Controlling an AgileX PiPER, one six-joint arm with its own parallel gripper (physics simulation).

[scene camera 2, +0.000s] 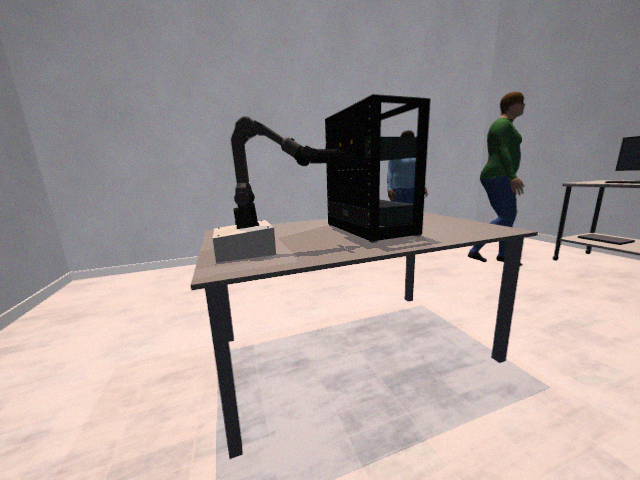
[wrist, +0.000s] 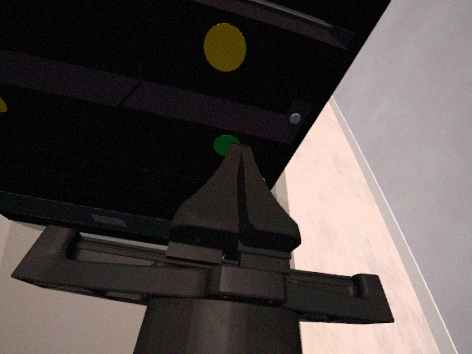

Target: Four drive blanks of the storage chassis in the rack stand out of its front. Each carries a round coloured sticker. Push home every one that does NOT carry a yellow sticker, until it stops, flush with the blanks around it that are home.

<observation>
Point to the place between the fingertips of my gripper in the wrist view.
237,154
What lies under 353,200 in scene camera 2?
A black rack.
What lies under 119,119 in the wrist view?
A black rack.
</observation>
